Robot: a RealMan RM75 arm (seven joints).
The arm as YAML. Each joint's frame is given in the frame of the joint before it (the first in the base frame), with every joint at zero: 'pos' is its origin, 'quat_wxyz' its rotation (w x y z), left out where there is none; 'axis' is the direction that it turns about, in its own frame. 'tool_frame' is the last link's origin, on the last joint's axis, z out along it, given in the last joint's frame.
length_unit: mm
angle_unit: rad
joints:
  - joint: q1
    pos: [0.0, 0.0, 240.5]
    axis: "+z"
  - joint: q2
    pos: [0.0, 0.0, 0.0]
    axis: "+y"
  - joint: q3
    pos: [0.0, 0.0, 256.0]
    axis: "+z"
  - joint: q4
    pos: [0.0, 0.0, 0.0]
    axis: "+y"
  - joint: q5
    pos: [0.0, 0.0, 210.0]
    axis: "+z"
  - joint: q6
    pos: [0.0, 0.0, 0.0]
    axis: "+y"
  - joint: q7
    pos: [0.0, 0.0, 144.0]
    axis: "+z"
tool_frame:
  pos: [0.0, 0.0, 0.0]
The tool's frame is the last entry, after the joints.
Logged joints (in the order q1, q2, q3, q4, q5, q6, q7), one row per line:
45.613 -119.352 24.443 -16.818 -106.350 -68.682 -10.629
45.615 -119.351 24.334 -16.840 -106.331 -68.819 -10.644
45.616 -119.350 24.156 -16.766 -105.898 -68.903 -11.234
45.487 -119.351 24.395 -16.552 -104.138 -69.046 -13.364
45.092 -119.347 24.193 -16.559 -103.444 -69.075 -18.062
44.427 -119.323 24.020 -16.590 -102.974 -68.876 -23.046
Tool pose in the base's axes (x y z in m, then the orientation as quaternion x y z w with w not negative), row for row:
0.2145 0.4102 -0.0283 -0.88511 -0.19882 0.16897 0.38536
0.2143 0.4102 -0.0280 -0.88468 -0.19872 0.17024 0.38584
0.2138 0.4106 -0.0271 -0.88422 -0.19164 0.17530 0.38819
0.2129 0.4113 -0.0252 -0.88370 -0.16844 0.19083 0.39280
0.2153 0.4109 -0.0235 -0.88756 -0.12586 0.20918 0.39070
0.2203 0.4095 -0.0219 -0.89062 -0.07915 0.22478 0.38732
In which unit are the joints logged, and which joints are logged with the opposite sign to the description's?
The joints are logged in degrees. Opposite sign: q2, q3, q7.
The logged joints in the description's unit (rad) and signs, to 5 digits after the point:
0.79610 2.08309 -0.42661 -0.29353 -1.85616 -1.19873 0.18551
0.79613 2.08307 -0.42471 -0.29391 -1.85583 -1.20112 0.18577
0.79615 2.08305 -0.42160 -0.29262 -1.84827 -1.20258 0.19607
0.79390 2.08307 -0.42577 -0.28889 -1.81755 -1.20508 0.23325
0.78700 2.08300 -0.42225 -0.28901 -1.80544 -1.20559 0.31524
0.77540 2.08258 -0.41923 -0.28955 -1.79724 -1.20211 0.40223

